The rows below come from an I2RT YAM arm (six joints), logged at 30 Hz.
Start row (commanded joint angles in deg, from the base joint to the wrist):
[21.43 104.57 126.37 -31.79 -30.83 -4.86]
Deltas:
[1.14 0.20 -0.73 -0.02 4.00 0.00]
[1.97 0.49 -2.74 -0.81 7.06 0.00]
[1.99 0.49 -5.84 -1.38 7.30 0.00]
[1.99 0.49 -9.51 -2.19 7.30 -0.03]
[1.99 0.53 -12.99 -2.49 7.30 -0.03]
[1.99 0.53 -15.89 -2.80 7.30 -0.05]
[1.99 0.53 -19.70 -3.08 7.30 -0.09]
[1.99 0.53 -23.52 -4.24 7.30 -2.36]
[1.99 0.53 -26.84 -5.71 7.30 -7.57]
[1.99 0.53 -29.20 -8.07 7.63 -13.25]
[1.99 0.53 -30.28 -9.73 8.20 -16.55]
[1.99 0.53 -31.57 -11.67 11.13 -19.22]
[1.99 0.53 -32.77 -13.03 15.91 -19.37]
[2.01 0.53 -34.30 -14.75 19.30 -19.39]
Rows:
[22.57 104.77 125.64 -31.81 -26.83 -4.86]
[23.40 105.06 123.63 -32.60 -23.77 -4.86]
[23.42 105.06 120.53 -33.17 -23.53 -4.86]
[23.42 105.06 116.86 -33.98 -23.53 -4.89]
[23.42 105.10 113.38 -34.28 -23.53 -4.89]
[23.42 105.10 110.48 -34.59 -23.53 -4.91]
[23.42 105.10 106.67 -34.87 -23.53 -4.95]
[23.42 105.10 102.85 -36.03 -23.53 -7.22]
[23.42 105.10 99.53 -37.50 -23.53 -12.43]
[23.42 105.10 97.17 -39.86 -23.20 -18.11]
[23.42 105.10 96.09 -41.52 -22.63 -21.41]
[23.42 105.10 94.80 -43.46 -19.70 -24.08]
[23.42 105.10 93.60 -44.82 -14.92 -24.23]
[23.44 105.10 92.07 -46.54 -11.53 -24.25]

